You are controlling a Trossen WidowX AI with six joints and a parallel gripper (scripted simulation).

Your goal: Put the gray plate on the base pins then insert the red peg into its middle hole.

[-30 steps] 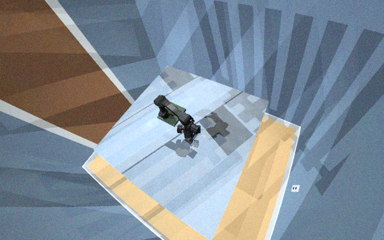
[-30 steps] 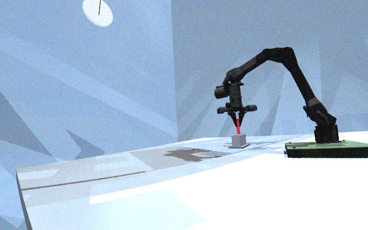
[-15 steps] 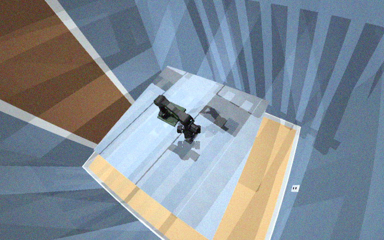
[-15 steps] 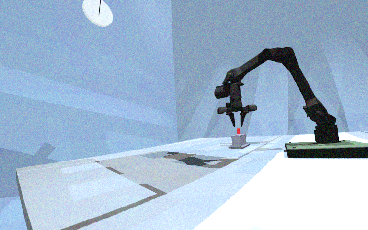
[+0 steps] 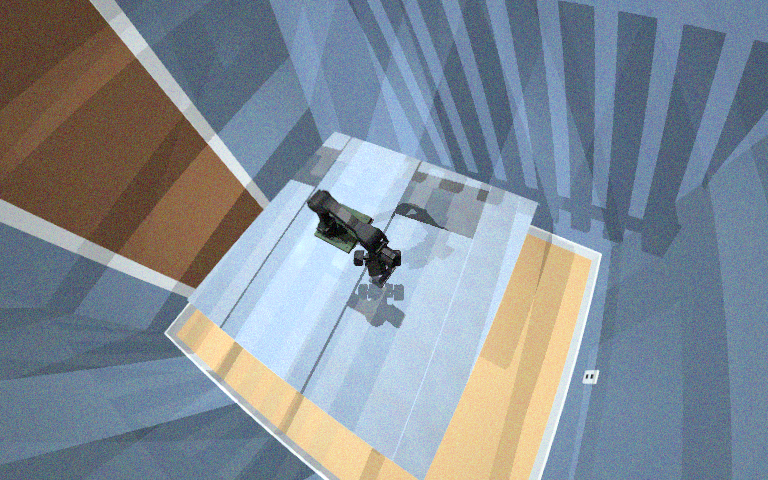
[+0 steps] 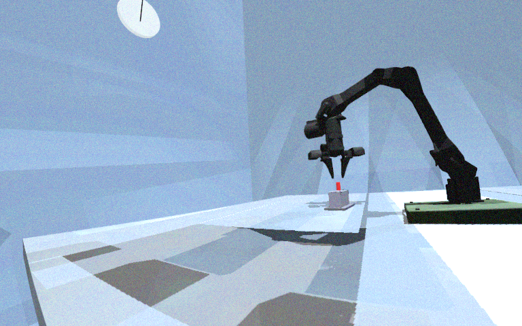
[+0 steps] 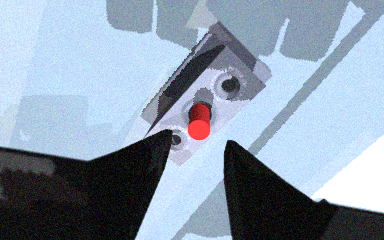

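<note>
My gripper tip is 5 cm above the red peg. Round my gripper tip: gray plate (6 cm below); base (9 cm below).
</note>
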